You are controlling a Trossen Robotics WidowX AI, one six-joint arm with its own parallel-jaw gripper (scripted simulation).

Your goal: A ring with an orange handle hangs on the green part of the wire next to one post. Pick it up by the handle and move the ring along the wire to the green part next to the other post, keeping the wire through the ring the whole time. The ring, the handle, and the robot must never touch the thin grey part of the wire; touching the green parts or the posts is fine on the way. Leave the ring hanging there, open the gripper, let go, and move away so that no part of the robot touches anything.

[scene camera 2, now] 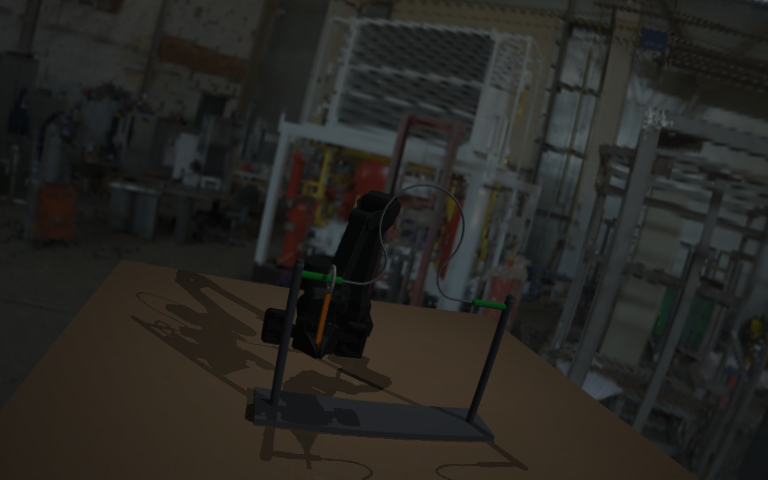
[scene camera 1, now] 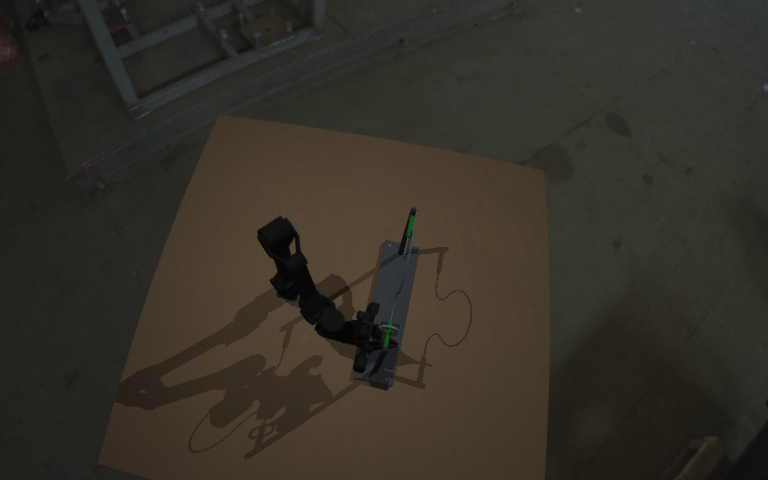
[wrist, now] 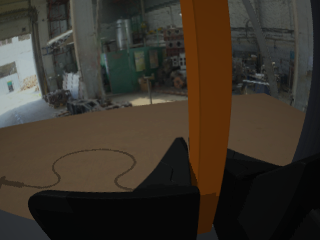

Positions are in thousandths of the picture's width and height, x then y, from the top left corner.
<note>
The gripper (scene camera 2: 415, 743) carries a ring.
The gripper shows as well in scene camera 1 (scene camera 1: 518, 720) and in the wrist view (wrist: 580, 602).
</note>
